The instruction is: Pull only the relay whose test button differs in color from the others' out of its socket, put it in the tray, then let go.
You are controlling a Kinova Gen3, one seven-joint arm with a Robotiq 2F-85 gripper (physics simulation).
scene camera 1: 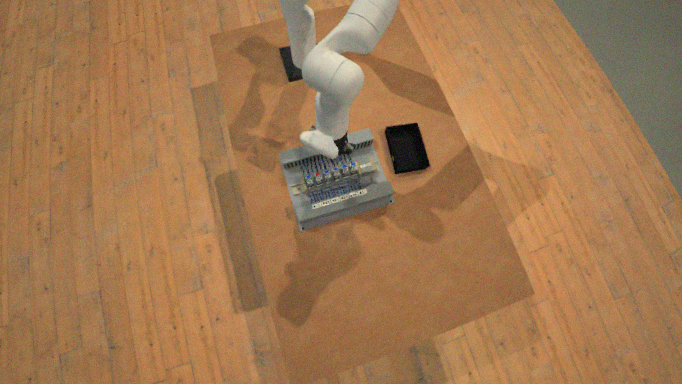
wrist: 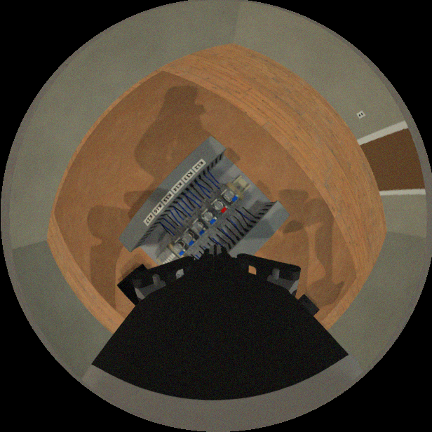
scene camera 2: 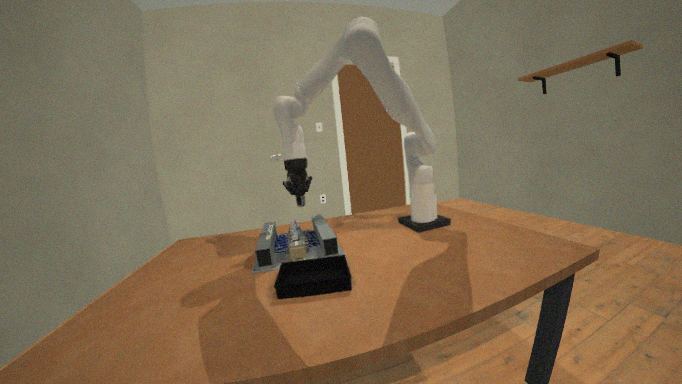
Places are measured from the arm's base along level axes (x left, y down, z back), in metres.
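Where they show: gripper, fingertip midpoint: (scene camera 2: 301, 206); arm's base, origin of the base link: (scene camera 1: 304, 59) (scene camera 2: 423, 219).
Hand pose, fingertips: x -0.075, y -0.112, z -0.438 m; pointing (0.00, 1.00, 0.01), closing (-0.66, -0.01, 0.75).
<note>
Each offset is from my fingertips to the top centre of the thing. "pt": to the spot under its first point. Level surfaces: height alone.
The relay with the red test button @(dx -0.054, dy +0.065, dz -0.030 m) (scene camera 1: 318, 177) (wrist: 220, 206) sits in the row on the rail, second from the end near the K12 label. Several relays with blue buttons, such as the end relay @(dx -0.083, dy +0.065, dz -0.027 m) (scene camera 1: 309, 180) (wrist: 230, 195), sit in the same row. The black tray @(pt dx +0.276, dy +0.131, dz -0.030 m) (scene camera 1: 407, 148) (scene camera 2: 313, 277) (wrist: 131, 286) stands beside the panel, and no relay shows in it; a small yellow mark shows at its inner edge in the first scene view. My gripper (scene camera 2: 300, 201) (wrist: 215, 251) is shut and empty, fingertips together, high above the panel. In the first scene view the arm hides its fingertips.
The grey panel (scene camera 1: 345, 205) (scene camera 2: 326, 235) (wrist: 170, 182) has a raised duct along each long side, with blue wires between ducts and relays. The arm's black base plate (scene camera 1: 290, 65) (scene camera 2: 424, 223) is at the table's @(dy +0.134 m) (scene camera 1: 430, 280) (scene camera 2: 380, 320) far end from the panel.
</note>
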